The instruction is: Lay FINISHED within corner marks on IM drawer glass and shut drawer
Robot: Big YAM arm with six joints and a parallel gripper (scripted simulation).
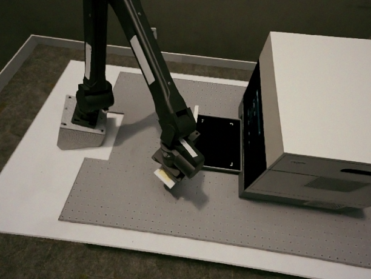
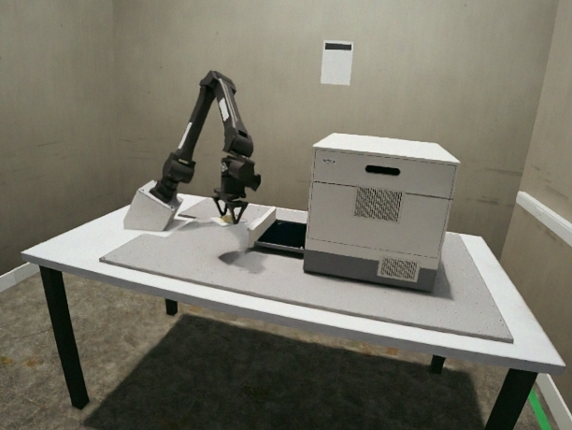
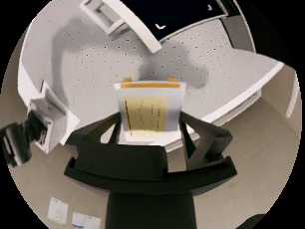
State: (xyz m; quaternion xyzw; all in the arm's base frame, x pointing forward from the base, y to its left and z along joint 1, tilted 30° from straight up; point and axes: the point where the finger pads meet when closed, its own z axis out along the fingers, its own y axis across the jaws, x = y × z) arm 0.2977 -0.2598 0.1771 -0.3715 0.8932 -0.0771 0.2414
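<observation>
Now: hand 200 mm short of the drawer, 170 mm to the right of it and 100 mm above it. Also, from my hand: cassette: 10 mm to the left, 10 mm below.
</observation>
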